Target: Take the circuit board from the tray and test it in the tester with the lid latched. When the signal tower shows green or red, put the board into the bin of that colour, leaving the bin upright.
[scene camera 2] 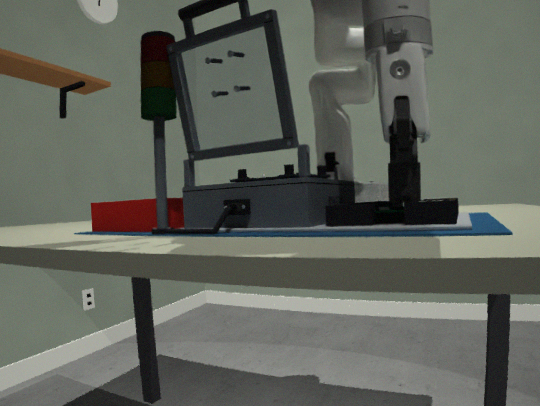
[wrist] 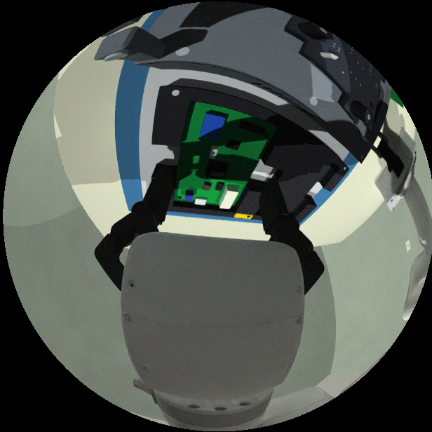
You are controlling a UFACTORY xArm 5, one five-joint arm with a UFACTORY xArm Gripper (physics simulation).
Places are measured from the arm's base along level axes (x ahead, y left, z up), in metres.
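Pixels of known places: gripper, fingertip midpoint: (scene camera 2: 404,197).
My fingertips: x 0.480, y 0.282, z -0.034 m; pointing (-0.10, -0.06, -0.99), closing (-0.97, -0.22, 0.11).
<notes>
For each thing: its top centre in the pictures, then the offset to it from my fingertips. "spot": a spot on its surface instead. Level surfaces: height alone.
- green circuit board, surface spot: (scene camera 2: 390,213) spot: dx +0.032, dy -0.009, dz -0.017 m
- black tray, surface spot: (scene camera 2: 431,212) spot: dx +0.059, dy +0.039, dz -0.016 m
- grey tester, surface spot: (scene camera 2: 280,210) spot: dx +0.078, dy -0.119, dz -0.008 m
- signal tower, surface spot: (scene camera 2: 158,75) spot: dx +0.130, dy -0.254, dz +0.165 m
- red bin, middle of its top: (scene camera 2: 157,200) dx +0.033, dy -0.377, dz +0.014 m
- blue mat, its level: dz -0.031 m
- tower's pole, surface spot: (scene camera 2: 160,175) spot: dx +0.121, dy -0.266, dz +0.041 m
The green circuit board (scene camera 2: 390,213) (wrist: 239,150) lies in the black tray (scene camera 2: 431,212) (wrist: 169,122). My gripper (scene camera 2: 404,198) (wrist: 218,181) is open, pointing down at the tray, with one finger on each side of the board and the board between them without being gripped. The grey tester (scene camera 2: 280,210) (wrist: 235,47) stands beside the tray. Its framed clear lid (scene camera 2: 281,80) is raised. The signal tower (scene camera 2: 158,75) has red, amber and green sections, all looking dark. The red bin (scene camera 2: 130,216) stands upright behind the tower. Part of a green bin (wrist: 396,97) shows at the wrist view's right edge.
A blue mat (scene camera 2: 489,224) (wrist: 128,115) lies under the tester and tray. The raised lid and its top handle (scene camera 2: 212,6) stand tall to the left of the arm in the scene view. The tower's pole (scene camera 2: 160,175) rises beside the tester. A wooden shelf (scene camera 2: 50,72) is on the wall.
</notes>
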